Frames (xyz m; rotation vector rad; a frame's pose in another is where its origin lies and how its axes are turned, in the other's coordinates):
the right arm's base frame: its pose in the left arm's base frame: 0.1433 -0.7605 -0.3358 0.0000 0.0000 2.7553
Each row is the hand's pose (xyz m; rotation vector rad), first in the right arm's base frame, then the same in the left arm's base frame.
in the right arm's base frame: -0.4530 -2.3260 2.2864 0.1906 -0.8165 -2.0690
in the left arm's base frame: 1.4393 1.2234 1.9506 0.6975 0.0252 0.5607
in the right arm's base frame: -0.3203 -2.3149 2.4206 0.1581 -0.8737 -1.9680
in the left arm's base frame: 1.3122 1.2631 2.0848 0.7558 -0.0107 0.6435
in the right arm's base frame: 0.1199 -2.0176 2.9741 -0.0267 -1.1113 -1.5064
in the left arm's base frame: 0.7924 1.1536 2.6383 1.0204 -0.2252 1.0000
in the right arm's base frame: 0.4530 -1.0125 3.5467 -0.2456 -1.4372 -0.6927
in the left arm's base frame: 0.1051 0.3481 3.2109 1.5173 -0.5753 1.5402
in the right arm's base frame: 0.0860 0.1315 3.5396 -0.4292 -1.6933 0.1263
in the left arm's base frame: 0.0141 -0.8499 3.2038 2.0856 -0.9854 1.9248
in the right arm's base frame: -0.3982 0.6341 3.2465 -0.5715 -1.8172 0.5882
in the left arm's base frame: 0.2733 -1.4979 2.9107 -2.0380 1.1077 -1.6779
